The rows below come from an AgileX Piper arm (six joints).
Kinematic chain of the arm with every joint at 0, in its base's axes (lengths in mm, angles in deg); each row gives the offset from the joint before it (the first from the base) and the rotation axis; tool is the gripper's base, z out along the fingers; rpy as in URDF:
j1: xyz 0 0 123 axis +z
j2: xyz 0 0 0 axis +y
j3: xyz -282.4 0 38.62 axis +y
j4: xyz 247.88 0 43.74 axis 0.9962 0 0.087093
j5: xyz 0 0 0 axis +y
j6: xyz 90.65 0 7.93 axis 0.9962 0 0.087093
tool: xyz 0 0 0 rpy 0 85.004 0
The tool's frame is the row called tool.
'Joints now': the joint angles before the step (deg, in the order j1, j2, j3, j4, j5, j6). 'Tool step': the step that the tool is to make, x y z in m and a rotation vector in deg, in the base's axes. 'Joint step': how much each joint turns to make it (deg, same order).
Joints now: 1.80, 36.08, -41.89, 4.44, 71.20, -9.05
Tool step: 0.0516, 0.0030, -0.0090, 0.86, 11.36, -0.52
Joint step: -0.02, 15.25, -3.91, 0.96, -0.06, 0.63
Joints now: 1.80, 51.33, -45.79, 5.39, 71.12, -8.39
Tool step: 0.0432, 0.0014, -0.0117, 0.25, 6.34, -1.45
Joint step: -0.01, 11.62, -3.97, 0.11, -1.45, 1.34
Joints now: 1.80, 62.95, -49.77, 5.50, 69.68, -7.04
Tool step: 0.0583, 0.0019, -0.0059, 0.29, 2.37, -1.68
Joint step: 0.00, 13.13, -8.66, 0.12, -2.26, 1.48
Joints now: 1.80, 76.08, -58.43, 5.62, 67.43, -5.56
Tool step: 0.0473, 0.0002, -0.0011, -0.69, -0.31, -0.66
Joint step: 0.00, 9.47, -8.96, -0.84, -0.87, 0.78
